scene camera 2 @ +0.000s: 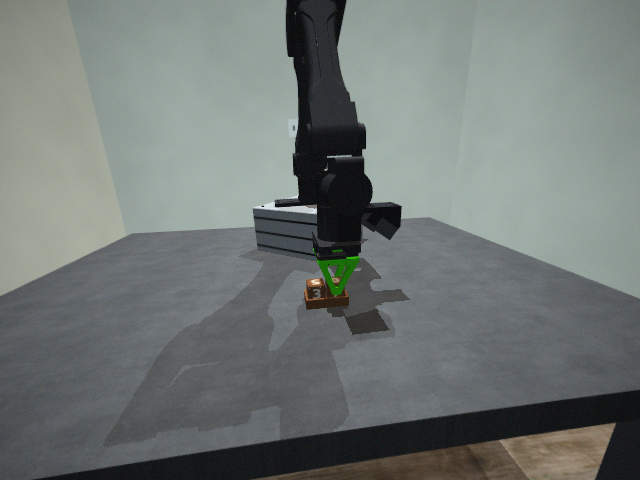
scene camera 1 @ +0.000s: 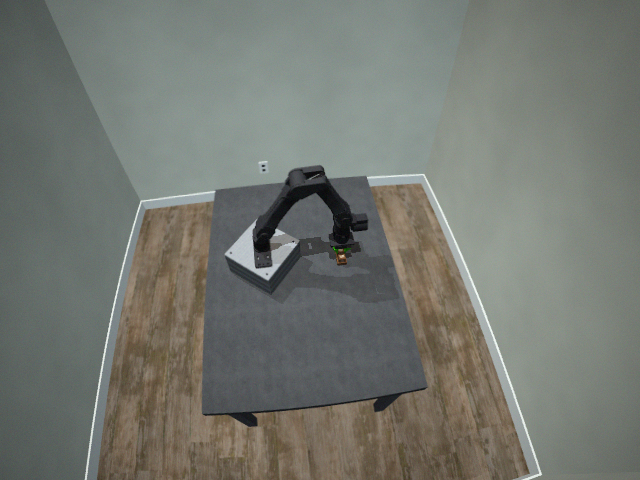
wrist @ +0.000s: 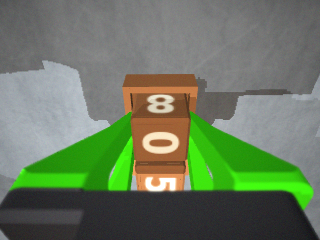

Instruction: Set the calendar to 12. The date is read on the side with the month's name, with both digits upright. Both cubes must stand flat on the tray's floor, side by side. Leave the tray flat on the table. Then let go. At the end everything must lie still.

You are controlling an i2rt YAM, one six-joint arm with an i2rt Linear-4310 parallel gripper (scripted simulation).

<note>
In view: my gripper (scene camera 2: 334,290), a cube (wrist: 160,122) and a cube (wrist: 150,175).
My gripper is seen too in the wrist view (wrist: 160,120).
</note>
